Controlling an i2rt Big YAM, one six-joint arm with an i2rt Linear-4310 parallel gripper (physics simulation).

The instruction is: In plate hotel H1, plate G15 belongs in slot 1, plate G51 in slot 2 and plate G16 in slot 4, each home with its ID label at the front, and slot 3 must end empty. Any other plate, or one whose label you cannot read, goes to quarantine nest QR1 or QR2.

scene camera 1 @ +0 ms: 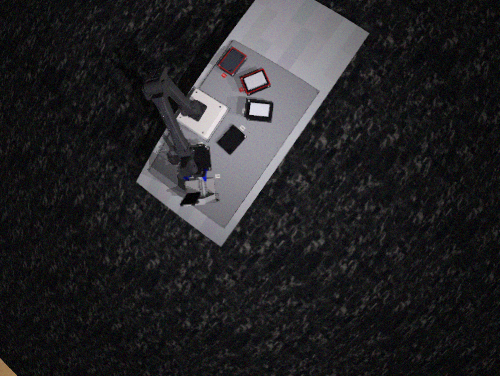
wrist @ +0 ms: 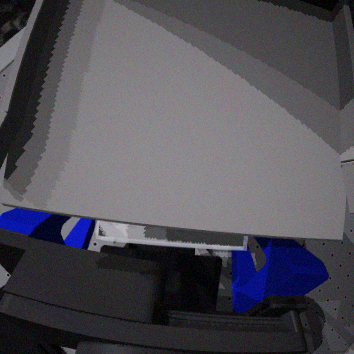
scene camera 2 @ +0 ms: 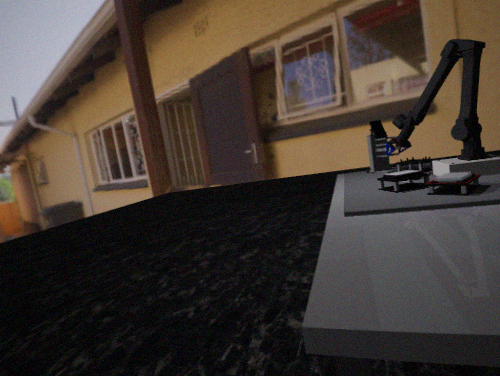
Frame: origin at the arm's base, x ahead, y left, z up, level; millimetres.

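Seen in the pictures: gripper, fingertip midpoint: (scene camera 2: 393, 153); arm's base, link origin: (scene camera 1: 197, 111) (scene camera 2: 473, 158).
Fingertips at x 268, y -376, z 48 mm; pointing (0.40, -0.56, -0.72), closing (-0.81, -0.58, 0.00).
Offsets run from my fingertips to a thing's top centre. Level surfaces: height alone.
The plate hotel (scene camera 1: 200, 186) (scene camera 2: 379, 154) stands upright at the near end of the mat; in the wrist view its broad grey surface @[dz +99 mm] (wrist: 190, 125) fills most of the picture. A white-rimmed plate @[dz +42, dx +19, dy -25 mm] (wrist: 172, 243) shows partly below that surface's edge. My gripper (scene camera 1: 196, 177) (scene camera 2: 395, 149) (wrist: 162, 251) is open at the hotel, its blue fingers on either side of this plate, with nothing gripped. A white plate @[dz -54, dx -51, dy +739 mm] (scene camera 1: 255, 80) (scene camera 2: 452, 177) sits on a red-edged nest. Another white plate @[dz -44, dx +79, dy +585 mm] (scene camera 1: 260, 109) (scene camera 2: 404, 172) sits on a black nest. Plate labels and the hotel's slot contents cannot be read.
A red-outlined dark nest @[dz -62, dx -265, dy +788 mm] (scene camera 1: 232, 61) lies at the mat's far end. A flat black nest @[dz -90, dx +18, dy +332 mm] (scene camera 1: 231, 139) lies between the hotel and the plate-bearing black nest. The arm's white base plate (scene camera 1: 215, 107) is at the mat's edge. A black panel @[dz +221, dx +58, dy -72 mm] (scene camera 1: 190, 198) tops the hotel side.
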